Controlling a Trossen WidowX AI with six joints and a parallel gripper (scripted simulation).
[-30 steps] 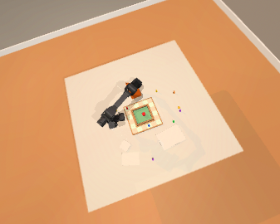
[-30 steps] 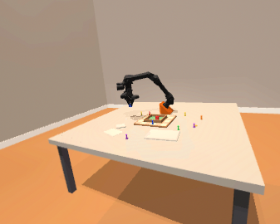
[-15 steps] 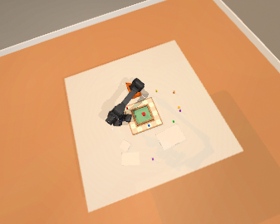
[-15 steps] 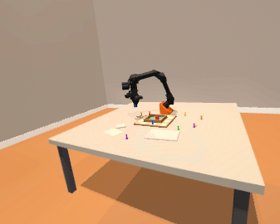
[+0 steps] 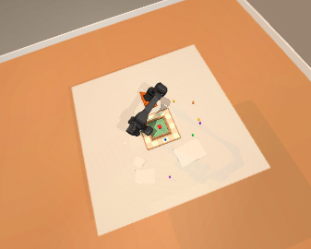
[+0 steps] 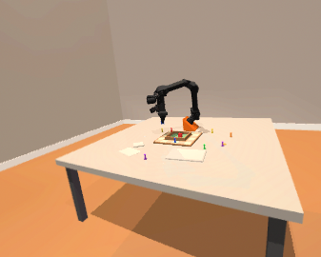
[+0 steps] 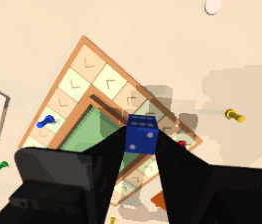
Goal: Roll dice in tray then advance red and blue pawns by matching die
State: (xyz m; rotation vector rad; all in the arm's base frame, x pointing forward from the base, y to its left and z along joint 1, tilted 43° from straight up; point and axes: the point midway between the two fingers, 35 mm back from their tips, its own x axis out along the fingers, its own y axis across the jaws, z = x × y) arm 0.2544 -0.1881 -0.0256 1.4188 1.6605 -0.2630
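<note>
The red pawn is 12 cm behind my gripper tip, 9 cm below it and 3 cm to the left of it. The rest, counted from my gripper tip: blue pawn (13 cm to the left, 12 cm ahead, 9 cm below); then green tray (12 cm to the left, 12 cm below, 1 cm ahead); then green pawn (34 cm to the left, 19 cm ahead, 11 cm below).
</note>
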